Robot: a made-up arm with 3 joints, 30 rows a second.
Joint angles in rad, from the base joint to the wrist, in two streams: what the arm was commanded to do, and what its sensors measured. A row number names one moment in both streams.
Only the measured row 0 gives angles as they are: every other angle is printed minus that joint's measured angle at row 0.
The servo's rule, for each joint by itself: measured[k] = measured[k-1] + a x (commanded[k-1-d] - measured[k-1]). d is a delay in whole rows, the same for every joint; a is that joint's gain. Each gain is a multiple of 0.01, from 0.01 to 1. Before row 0 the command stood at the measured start. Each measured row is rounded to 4 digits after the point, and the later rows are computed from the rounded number. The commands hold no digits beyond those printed.
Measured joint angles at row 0:
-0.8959 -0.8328 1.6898
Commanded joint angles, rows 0 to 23:
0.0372 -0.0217 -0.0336
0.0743 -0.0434 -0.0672
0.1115 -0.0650 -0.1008
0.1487 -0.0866 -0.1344
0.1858 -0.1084 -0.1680
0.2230 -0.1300 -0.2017
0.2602 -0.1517 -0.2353
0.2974 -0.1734 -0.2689
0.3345 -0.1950 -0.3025
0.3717 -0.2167 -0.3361
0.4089 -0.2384 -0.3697
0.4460 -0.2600 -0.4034
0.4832 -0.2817 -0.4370
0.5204 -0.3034 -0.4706
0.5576 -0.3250 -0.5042
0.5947 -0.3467 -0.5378
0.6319 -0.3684 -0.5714
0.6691 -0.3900 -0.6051
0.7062 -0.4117 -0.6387
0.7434 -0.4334 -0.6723
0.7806 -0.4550 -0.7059
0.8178 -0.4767 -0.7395
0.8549 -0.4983 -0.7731
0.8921 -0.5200 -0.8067
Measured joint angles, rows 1 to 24:
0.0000 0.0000 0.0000
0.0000 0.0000 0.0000
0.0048 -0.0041 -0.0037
0.0138 -0.0116 -0.0107
0.0265 -0.0217 -0.0206
0.0424 -0.0340 -0.0331
0.0610 -0.0481 -0.0479
0.0821 -0.0637 -0.0648
0.1053 -0.0804 -0.0836
0.1303 -0.0981 -0.1040
0.1568 -0.1165 -0.1258
0.1847 -0.1355 -0.1489
0.2138 -0.1551 -0.1732
0.2440 -0.1750 -0.1985
0.2751 -0.1953 -0.2247
0.3070 -0.2158 -0.2517
0.3396 -0.2365 -0.2795
0.3728 -0.2574 -0.3079
0.4065 -0.2785 -0.3369
0.4406 -0.2997 -0.3664
0.4751 -0.3210 -0.3964
0.5100 -0.3424 -0.4267
0.5452 -0.3638 -0.4574
0.5806 -0.3853 -0.4884
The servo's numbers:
d 2
a 0.13 0.19 0.11

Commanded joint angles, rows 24 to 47:
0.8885 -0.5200 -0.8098
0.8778 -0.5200 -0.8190
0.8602 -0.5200 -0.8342
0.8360 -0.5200 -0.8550
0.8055 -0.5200 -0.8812
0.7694 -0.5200 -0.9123
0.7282 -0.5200 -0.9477
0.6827 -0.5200 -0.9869
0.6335 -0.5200 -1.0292
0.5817 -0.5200 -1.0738
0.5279 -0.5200 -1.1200
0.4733 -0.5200 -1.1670
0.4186 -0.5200 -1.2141
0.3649 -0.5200 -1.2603
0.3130 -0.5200 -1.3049
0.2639 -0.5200 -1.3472
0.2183 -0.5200 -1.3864
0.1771 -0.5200 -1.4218
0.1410 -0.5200 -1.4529
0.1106 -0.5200 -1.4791
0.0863 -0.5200 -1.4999
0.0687 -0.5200 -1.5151
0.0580 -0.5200 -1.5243
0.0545 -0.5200 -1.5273
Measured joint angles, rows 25 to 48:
0.6163 -0.4068 -0.5197
0.6522 -0.4283 -0.5513
0.6829 -0.4457 -0.5797
0.7082 -0.4598 -0.6060
0.7280 -0.4712 -0.6311
0.7420 -0.4805 -0.6557
0.7503 -0.4880 -0.6805
0.7528 -0.4941 -0.7060
0.7496 -0.4990 -0.7326
0.7409 -0.5030 -0.7606
0.7269 -0.5062 -0.7901
0.7080 -0.5088 -0.8213
0.6846 -0.5109 -0.8542
0.6571 -0.5126 -0.8886
0.6261 -0.5140 -0.9244
0.5921 -0.5151 -0.9613
0.5558 -0.5160 -0.9991
0.5179 -0.5168 -1.0374
0.4790 -0.5174 -1.0758
0.4398 -0.5179 -1.1139
0.4010 -0.5183 -1.1512
0.3632 -0.5186 -1.1873
0.3272 -0.5189 -1.2217
0.2936 -0.5191 -1.2540

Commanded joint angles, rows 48 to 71:
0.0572 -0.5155 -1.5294
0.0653 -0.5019 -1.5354
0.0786 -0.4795 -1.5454
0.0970 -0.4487 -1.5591
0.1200 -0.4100 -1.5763
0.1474 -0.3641 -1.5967
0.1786 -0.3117 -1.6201
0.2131 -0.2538 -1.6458
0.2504 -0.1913 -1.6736
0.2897 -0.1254 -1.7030
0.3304 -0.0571 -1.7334
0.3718 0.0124 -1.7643
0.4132 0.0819 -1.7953
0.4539 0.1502 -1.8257
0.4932 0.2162 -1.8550
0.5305 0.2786 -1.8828
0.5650 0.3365 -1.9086
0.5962 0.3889 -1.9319
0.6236 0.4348 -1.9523
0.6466 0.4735 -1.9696
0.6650 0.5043 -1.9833
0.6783 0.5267 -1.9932
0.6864 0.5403 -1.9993
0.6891 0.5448 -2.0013
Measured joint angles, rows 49 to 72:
0.2630 -0.5193 -1.2837
0.2359 -0.5194 -1.3105
0.2127 -0.5187 -1.3346
0.1935 -0.5155 -1.3567
0.1786 -0.5087 -1.3775
0.1680 -0.4973 -1.3975
0.1618 -0.4807 -1.4172
0.1599 -0.4585 -1.4369
0.1623 -0.4306 -1.4571
0.1689 -0.3970 -1.4779
0.1795 -0.3579 -1.4994
0.1938 -0.3137 -1.5218
0.2116 -0.2649 -1.5451
0.2324 -0.2122 -1.5692
0.2559 -0.1563 -1.5941
0.2816 -0.0981 -1.6196
0.3091 -0.0384 -1.6455
0.3379 0.0218 -1.6716
0.3674 0.0816 -1.6977
0.3971 0.1400 -1.7235
0.4265 0.1960 -1.7487
0.4551 0.2487 -1.7730
0.4824 0.2973 -1.7961
0.5079 0.3409 -1.8178

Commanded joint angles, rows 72 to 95:
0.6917 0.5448 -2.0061
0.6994 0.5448 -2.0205
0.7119 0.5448 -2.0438
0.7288 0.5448 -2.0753
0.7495 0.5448 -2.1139
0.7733 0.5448 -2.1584
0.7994 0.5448 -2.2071
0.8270 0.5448 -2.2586
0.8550 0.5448 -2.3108
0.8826 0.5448 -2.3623
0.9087 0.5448 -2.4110
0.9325 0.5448 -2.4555
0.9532 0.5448 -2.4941
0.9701 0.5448 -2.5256
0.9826 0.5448 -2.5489
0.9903 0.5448 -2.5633
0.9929 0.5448 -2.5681
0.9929 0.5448 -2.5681
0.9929 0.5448 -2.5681
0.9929 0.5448 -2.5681
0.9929 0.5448 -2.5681
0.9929 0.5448 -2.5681
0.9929 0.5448 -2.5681
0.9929 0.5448 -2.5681
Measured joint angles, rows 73 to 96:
0.5311 0.3788 -1.8378
0.5516 0.4103 -1.8558
0.5698 0.4359 -1.8723
0.5866 0.4566 -1.8886
0.6029 0.4734 -1.9057
0.6193 0.4870 -1.9244
0.6362 0.4980 -1.9452
0.6540 0.5069 -1.9687
0.6729 0.5141 -1.9949
0.6929 0.5199 -2.0239
0.7140 0.5246 -2.0555
0.7359 0.5284 -2.0892
0.7584 0.5315 -2.1246
0.7810 0.5340 -2.1610
0.8034 0.5361 -2.1976
0.8251 0.5378 -2.2337
0.8456 0.5391 -2.2684
0.8644 0.5402 -2.3008
0.8811 0.5411 -2.3302
0.8956 0.5418 -2.3564
0.9082 0.5424 -2.3797
0.9192 0.5429 -2.4004
0.9288 0.5433 -2.4188
0.9371 0.5436 -2.4352

